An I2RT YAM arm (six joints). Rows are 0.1 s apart.
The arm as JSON. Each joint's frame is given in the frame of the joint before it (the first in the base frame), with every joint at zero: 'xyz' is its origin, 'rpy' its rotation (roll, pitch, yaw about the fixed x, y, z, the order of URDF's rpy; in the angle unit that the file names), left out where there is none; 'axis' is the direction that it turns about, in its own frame. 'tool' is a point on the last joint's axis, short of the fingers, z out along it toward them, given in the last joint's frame.
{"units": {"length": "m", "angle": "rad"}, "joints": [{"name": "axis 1", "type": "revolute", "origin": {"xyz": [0.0, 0.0, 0.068]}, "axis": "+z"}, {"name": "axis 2", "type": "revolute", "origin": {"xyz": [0.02, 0.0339, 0.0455]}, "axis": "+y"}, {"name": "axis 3", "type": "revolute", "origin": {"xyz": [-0.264, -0.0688, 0.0]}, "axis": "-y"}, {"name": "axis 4", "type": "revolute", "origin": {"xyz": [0.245, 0.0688, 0.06]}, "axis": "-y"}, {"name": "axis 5", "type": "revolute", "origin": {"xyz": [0.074, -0.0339, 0.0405]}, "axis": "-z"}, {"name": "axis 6", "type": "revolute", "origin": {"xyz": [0.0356, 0.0, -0.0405]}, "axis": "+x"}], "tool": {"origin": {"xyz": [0.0, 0.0, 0.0], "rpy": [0.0, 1.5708, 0.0]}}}
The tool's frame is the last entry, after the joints.
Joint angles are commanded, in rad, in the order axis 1, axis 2, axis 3, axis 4, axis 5, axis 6. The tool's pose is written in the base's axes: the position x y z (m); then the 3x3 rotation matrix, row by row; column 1 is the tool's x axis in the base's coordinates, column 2 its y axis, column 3 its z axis. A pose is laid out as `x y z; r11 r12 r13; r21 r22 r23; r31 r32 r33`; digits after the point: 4 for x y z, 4 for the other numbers.
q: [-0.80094, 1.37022, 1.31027, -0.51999, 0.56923, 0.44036]
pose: 0.1968 -0.2306 0.3604; 0.0465 0.9935 0.1034; 0.4678 0.0698 -0.8811; -0.8826 0.0894 -0.4616
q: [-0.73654, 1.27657, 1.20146, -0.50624, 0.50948, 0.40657]
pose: 0.1958 -0.2010 0.3499; -0.0223 0.9768 0.2129; 0.4863 0.1966 -0.8514; -0.8735 0.0845 -0.4794
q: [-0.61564, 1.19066, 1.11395, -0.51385, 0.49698, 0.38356]
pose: 0.2011 -0.1631 0.3411; -0.1106 0.9407 0.3208; 0.4812 0.3331 -0.8109; -0.8696 0.0647 -0.4895
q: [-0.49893, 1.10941, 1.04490, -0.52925, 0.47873, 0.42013]
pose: 0.2014 -0.1284 0.3349; -0.1386 0.8943 0.4256; 0.4878 0.4356 -0.7565; -0.8619 0.1028 -0.4966
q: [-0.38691, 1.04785, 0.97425, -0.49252, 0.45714, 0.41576]
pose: 0.2037 -0.0999 0.3272; -0.1783 0.8260 0.5348; 0.4640 0.5499 -0.6945; -0.8677 0.1243 -0.4813
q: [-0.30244, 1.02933, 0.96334, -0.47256, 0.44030, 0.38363]
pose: 0.2089 -0.0811 0.3290; -0.2224 0.7570 0.6144; 0.4241 0.6426 -0.6382; -0.8779 0.1186 -0.4640
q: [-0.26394, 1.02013, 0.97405, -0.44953, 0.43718, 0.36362]
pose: 0.2112 -0.0727 0.3366; -0.2171 0.7202 0.6589; 0.3925 0.6825 -0.6166; -0.8938 0.1247 -0.4308
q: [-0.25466, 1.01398, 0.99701, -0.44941, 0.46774, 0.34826]
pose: 0.2098 -0.0712 0.3459; -0.1993 0.7262 0.6580; 0.3666 0.6779 -0.6372; -0.9088 0.1143 -0.4014
